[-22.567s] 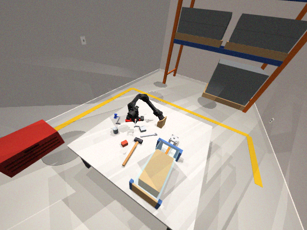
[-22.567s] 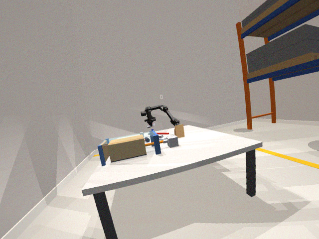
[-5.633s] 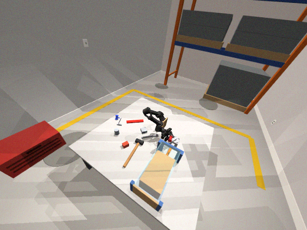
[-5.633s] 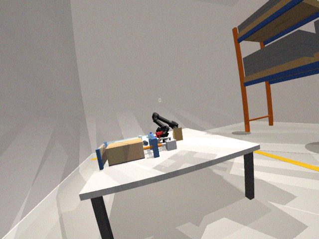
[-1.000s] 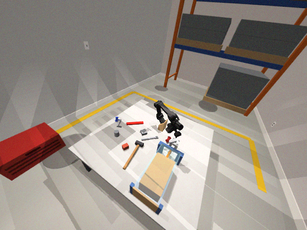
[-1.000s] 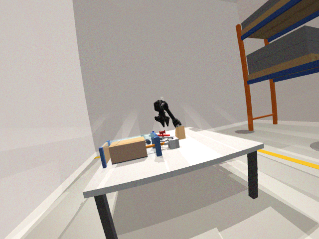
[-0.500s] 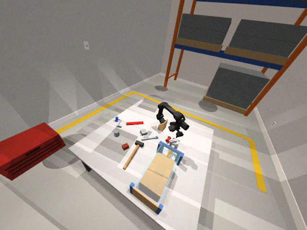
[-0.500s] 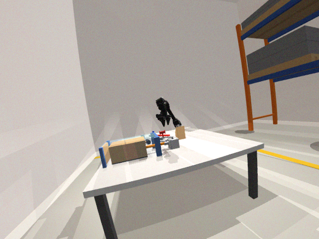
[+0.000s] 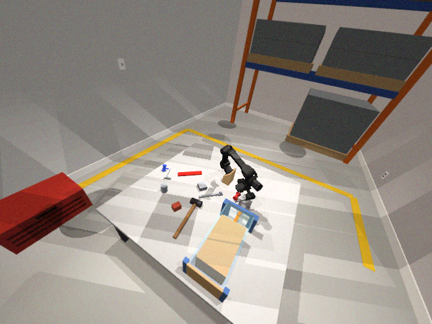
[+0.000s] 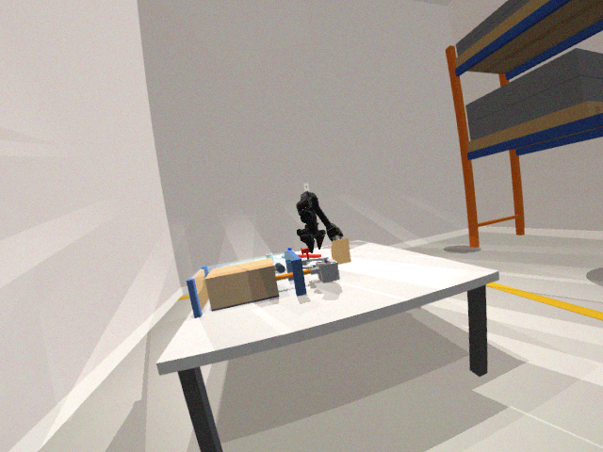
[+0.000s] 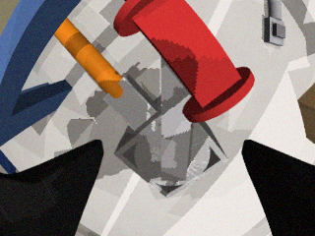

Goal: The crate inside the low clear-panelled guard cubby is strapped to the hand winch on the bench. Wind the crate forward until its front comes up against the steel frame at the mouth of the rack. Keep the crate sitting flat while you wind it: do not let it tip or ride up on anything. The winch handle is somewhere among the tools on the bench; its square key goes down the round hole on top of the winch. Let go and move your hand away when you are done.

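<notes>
My gripper tip is now 4 cm above the red-knobbed winch handle, 1 cm to the left of it and 1 cm short of it. The rest, counted from my gripper tip: grey hand winch: 12 cm below, 6 cm behind, 1 cm to the left; red knob: 4 cm ahead, 3 cm to the right, 1 cm below; frame: 11 cm ahead, 5 cm to the left, 4 cm below.
</notes>
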